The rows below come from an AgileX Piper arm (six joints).
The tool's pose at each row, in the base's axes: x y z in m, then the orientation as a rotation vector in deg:
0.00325 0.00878 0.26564 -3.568 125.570 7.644
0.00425 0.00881 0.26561 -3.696 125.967 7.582
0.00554 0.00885 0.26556 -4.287 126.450 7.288
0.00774 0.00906 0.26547 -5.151 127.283 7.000
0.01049 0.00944 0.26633 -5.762 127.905 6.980
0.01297 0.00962 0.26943 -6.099 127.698 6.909
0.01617 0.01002 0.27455 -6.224 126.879 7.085
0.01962 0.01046 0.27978 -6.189 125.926 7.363
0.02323 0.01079 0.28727 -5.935 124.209 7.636
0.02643 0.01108 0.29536 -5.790 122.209 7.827
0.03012 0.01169 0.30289 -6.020 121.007 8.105
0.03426 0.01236 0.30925 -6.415 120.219 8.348
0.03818 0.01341 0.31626 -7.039 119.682 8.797
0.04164 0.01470 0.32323 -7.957 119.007 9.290
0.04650 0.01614 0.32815 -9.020 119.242 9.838
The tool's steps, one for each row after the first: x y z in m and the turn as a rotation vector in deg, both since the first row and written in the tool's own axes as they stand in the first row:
-0.00056 -0.00007 0.00083 0.008 0.403 -0.092
-0.00127 -0.00015 0.00190 0.014 0.917 -0.596
-0.00248 -0.00016 0.00375 -0.076 1.801 -1.268
-0.00479 0.00002 0.00551 -0.270 2.464 -1.672
-0.00875 0.00020 0.00574 -0.348 2.281 -1.951
-0.01478 0.00067 0.00539 -0.542 1.477 -2.030
-0.02103 0.00116 0.00519 -0.756 0.529 -1.964
-0.02922 0.00170 0.00380 -0.909 -1.196 -1.792
-0.03765 0.00228 0.00172 -1.054 -3.197 -1.744
-0.04592 0.00308 0.00040 -1.381 -4.372 -1.884
-0.05349 0.00383 0.00013 -1.733 -5.121 -2.131
-0.06147 0.00501 -0.00065 -2.317 -5.596 -2.453
-0.06914 0.00648 -0.00175 -3.051 -6.179 -2.983
-0.07597 0.00781 -0.00051 -3.847 -5.836 -3.537

